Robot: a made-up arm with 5 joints.
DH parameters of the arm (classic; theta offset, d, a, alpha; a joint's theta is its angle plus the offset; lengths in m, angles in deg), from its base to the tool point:
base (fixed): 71.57 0 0.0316 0
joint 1: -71.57 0.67 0.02 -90
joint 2: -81.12 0 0.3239 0
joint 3: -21.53 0 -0.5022 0
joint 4: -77.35 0.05 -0.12 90
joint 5: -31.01 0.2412 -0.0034 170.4
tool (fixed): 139.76 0.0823 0 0
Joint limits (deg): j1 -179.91..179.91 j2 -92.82..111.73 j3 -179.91..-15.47 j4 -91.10..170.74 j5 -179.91..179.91
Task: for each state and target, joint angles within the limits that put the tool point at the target. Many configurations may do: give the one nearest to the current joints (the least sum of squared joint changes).
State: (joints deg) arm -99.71 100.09 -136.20 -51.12 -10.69
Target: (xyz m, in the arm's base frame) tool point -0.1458 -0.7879 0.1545
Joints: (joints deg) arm -103.68 108.44 -135.03 -30.09 -10.66
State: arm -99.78 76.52 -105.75 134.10 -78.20
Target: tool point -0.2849 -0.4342 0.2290
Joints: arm -128.44 77.28 -112.15 127.83 -77.46
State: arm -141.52 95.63 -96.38 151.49 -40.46
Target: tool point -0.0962 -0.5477 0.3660
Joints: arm -105.21 72.07 -118.44 148.80 -41.38
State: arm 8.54 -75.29 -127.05 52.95 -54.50
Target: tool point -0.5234 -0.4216 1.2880
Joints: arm 44.53 -88.46 -123.87 60.26 -53.88
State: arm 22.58 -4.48 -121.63 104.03 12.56
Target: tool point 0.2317 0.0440 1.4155
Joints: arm -6.18 -28.80 -125.80 116.90 14.41
